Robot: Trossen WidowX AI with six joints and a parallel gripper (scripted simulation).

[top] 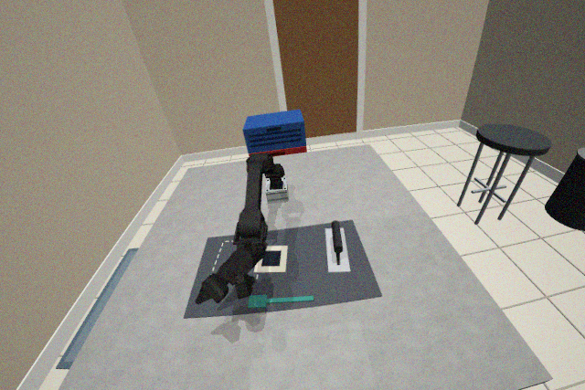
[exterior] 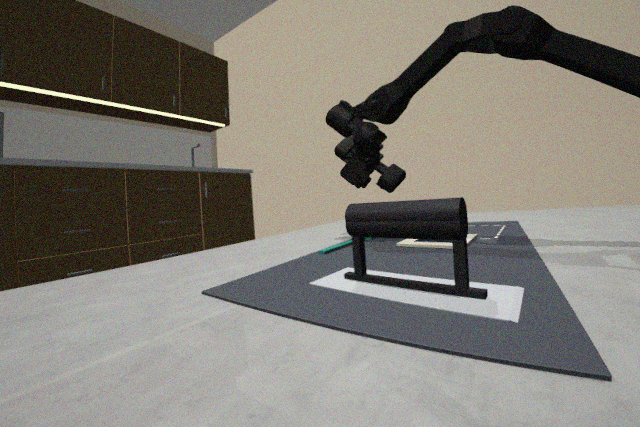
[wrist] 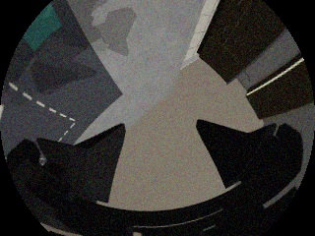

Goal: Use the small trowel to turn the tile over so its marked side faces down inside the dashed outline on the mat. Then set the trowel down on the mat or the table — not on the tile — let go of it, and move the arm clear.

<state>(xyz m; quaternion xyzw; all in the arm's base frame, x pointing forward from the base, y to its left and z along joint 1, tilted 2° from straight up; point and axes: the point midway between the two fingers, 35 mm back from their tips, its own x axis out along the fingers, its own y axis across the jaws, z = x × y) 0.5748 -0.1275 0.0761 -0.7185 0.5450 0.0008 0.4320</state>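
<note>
The grey plate tool is 260 mm behind my gripper tip, 400 mm to the left of it and 100 mm below it. From my gripper tip the other things lie so: dark mat 190 mm behind, 180 mm to the left, 160 mm below; teal trowel 50 mm behind, 170 mm to the left, 140 mm below; cream tile 210 mm behind, 150 mm to the left, 140 mm below.
</note>
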